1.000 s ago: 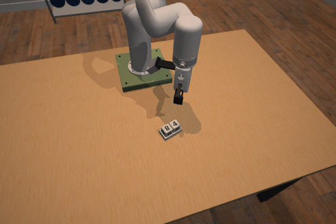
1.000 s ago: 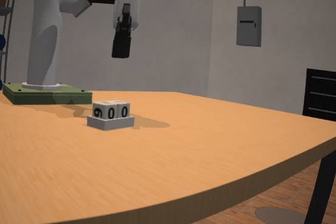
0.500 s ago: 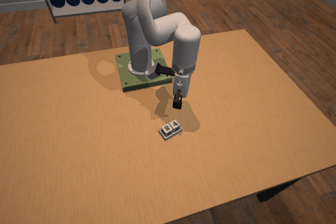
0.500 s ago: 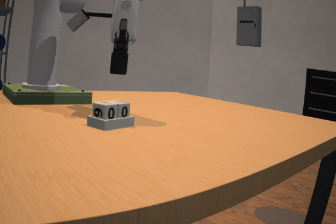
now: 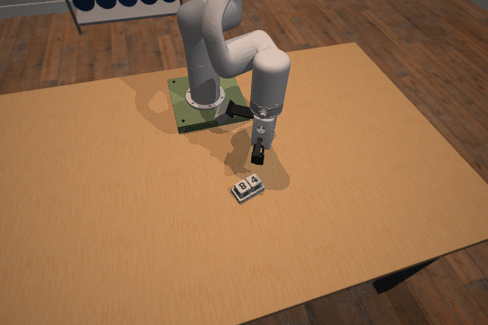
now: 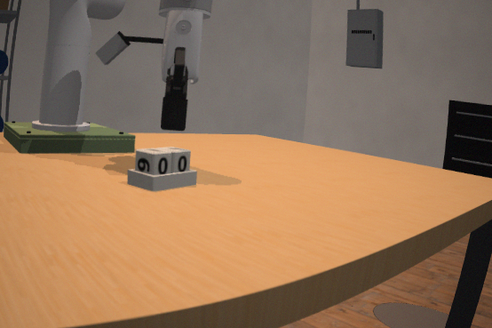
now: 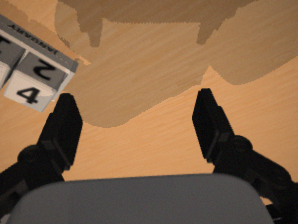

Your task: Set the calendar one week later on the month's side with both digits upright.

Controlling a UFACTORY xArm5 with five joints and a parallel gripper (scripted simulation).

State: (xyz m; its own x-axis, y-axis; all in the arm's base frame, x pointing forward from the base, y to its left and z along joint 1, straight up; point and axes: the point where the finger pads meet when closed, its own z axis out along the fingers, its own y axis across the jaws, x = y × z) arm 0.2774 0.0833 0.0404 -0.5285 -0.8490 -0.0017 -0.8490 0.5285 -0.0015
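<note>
The digit cube lies 8 cm ahead of my hand, 8 cm to the right of it and 4 cm below it. Round my hand: tray 8 cm ahead, 6 cm to the right, 6 cm below.
</note>
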